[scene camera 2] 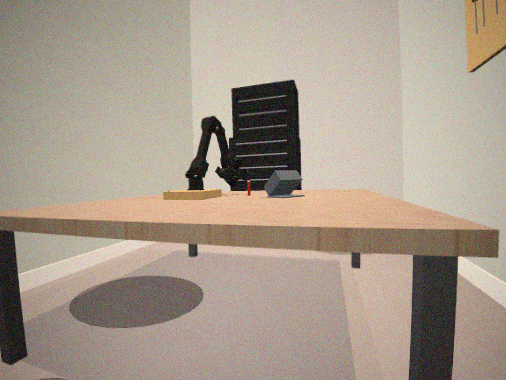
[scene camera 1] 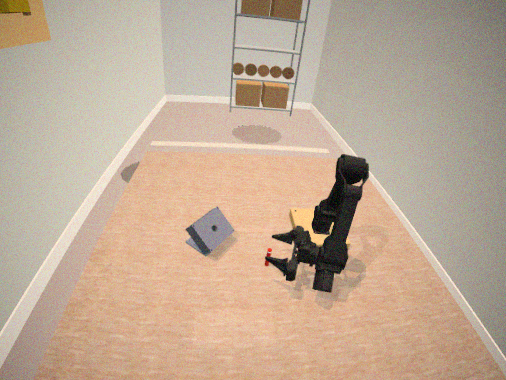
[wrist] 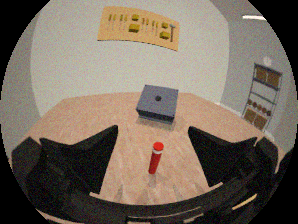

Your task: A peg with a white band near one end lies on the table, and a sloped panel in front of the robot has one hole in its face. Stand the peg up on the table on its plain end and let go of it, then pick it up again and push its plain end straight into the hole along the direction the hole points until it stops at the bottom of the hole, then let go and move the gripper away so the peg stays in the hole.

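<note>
My gripper is open and holds nothing, and I can see it in the wrist view too. There is also a grey sloped panel here.
</note>
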